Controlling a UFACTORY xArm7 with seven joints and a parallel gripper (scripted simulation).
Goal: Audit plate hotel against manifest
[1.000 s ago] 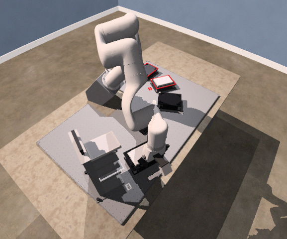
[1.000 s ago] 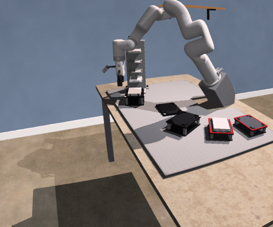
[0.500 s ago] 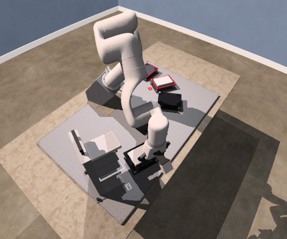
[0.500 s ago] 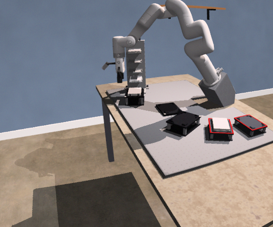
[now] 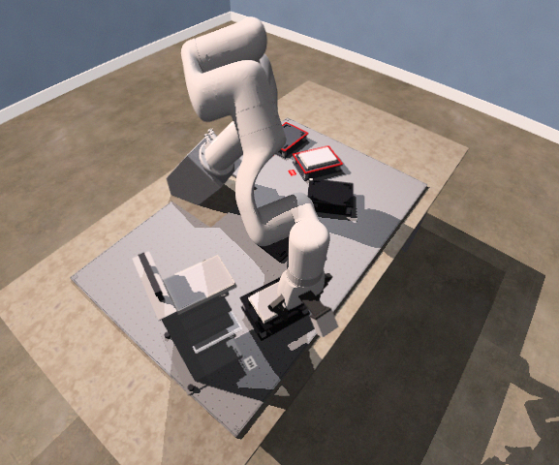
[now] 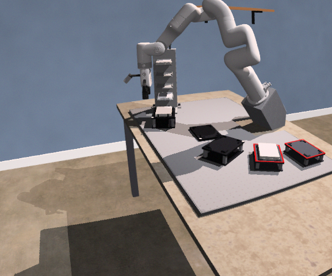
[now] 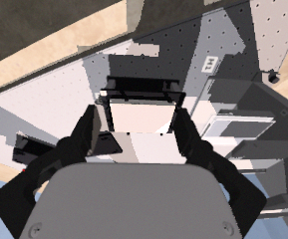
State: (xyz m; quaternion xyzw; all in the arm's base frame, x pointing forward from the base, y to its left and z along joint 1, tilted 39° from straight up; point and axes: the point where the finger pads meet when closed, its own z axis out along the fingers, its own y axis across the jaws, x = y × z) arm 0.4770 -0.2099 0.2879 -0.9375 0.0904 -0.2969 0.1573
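Right now my hand is 80 mm past the RG deck label, 100 mm to the right of it and 160 mm above it. From my hand the other things lie so: plate hotel H1: 110 mm behind, 270 mm to the right, 20 mm above; pale plate: 110 mm behind, 190 mm to the right, 70 mm below; H1 deck label: 150 mm to the right, 160 mm below.
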